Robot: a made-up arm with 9 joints. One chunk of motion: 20 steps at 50 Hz.
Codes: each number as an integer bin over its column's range. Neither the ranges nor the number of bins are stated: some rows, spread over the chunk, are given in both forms.
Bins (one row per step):
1: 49 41 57 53 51 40
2: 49 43 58 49 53 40
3: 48 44 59 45 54 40
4: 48 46 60 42 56 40
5: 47 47 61 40 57 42
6: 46 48 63 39 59 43
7: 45 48 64 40 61 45
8: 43 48 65 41 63 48
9: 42 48 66 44 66 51
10: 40 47 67 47 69 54
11: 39 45 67 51 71 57
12: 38 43 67 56 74 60
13: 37 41 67 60 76 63
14: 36 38 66 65 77 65
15: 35 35 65 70 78 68
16: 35 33 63 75 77 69
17: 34 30 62 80 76 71
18: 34 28 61 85 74 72
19: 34 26 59 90 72 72
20: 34 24 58 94 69 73
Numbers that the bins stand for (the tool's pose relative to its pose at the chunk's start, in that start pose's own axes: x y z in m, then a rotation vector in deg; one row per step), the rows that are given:
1: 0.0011 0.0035 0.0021 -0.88 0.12 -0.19
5: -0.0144 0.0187 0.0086 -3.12 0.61 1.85
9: -0.0533 0.0212 0.0167 -2.43 1.35 11.04
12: -0.0844 0.0086 0.0183 -0.36 2.00 20.22
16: -0.1078 -0.0167 0.0118 2.91 2.25 29.41
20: -0.1156 -0.0394 0.0037 6.19 1.59 33.50
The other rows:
2: 0.0011 0.0086 0.0037 -1.57 0.28 -0.19
3: -0.0067 0.0111 0.0054 -2.26 0.36 -0.19
4: -0.0067 0.0162 0.0070 -2.78 0.53 -0.19
6: -0.0222 0.0212 0.0118 -3.30 0.77 2.87
7: -0.0300 0.0212 0.0134 -3.12 0.94 4.91
8: -0.0456 0.0212 0.0151 -2.95 1.10 7.97
10: -0.0689 0.0187 0.0183 -1.92 1.59 14.10
11: -0.0767 0.0136 0.0183 -1.23 1.76 17.16
13: -0.0922 0.0035 0.0183 0.33 2.17 23.29
14: -0.1000 -0.0040 0.0167 1.19 2.25 25.33
15: -0.1078 -0.0116 0.0151 2.05 2.33 28.39
17: -0.1156 -0.0242 0.0102 3.77 2.17 31.45
18: -0.1156 -0.0293 0.0086 4.64 2.00 32.48
19: -0.1156 -0.0343 0.0054 5.50 1.84 32.48

